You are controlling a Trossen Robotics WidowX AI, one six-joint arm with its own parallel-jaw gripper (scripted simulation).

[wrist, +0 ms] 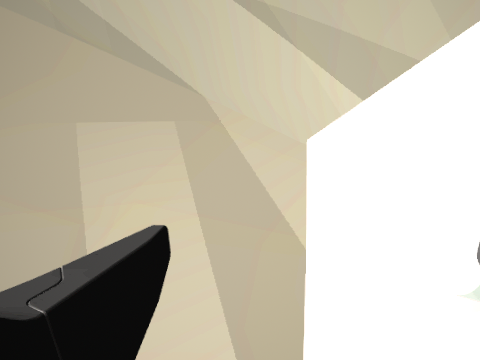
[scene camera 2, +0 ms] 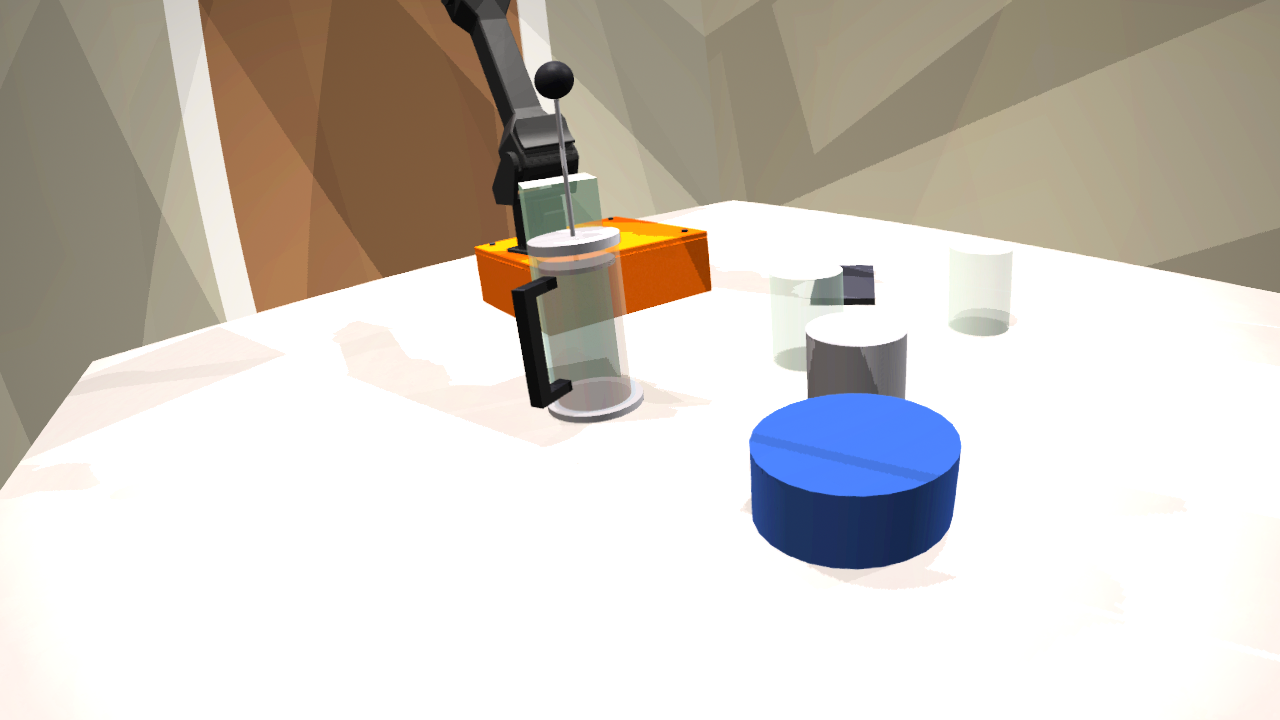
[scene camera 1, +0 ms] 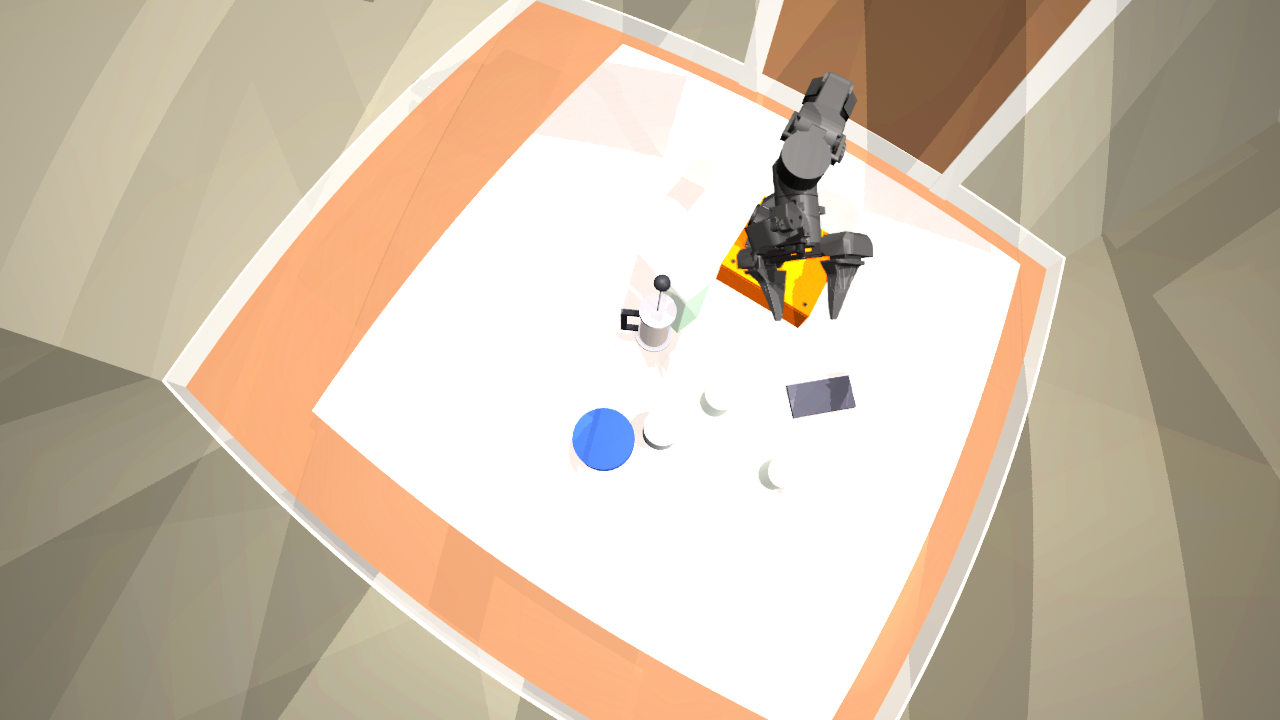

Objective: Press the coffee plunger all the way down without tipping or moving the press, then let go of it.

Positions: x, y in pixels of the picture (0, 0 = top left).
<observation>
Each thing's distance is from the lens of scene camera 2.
coffee press point(scene camera 2: 578, 283): 51 cm
blue disc point(scene camera 2: 854, 481): 36 cm
grey cylinder point(scene camera 2: 853, 352): 46 cm
dark flat slab point(scene camera 2: 858, 280): 85 cm
The marked spots on the coffee press and the grey cylinder are 20 cm apart.
</observation>
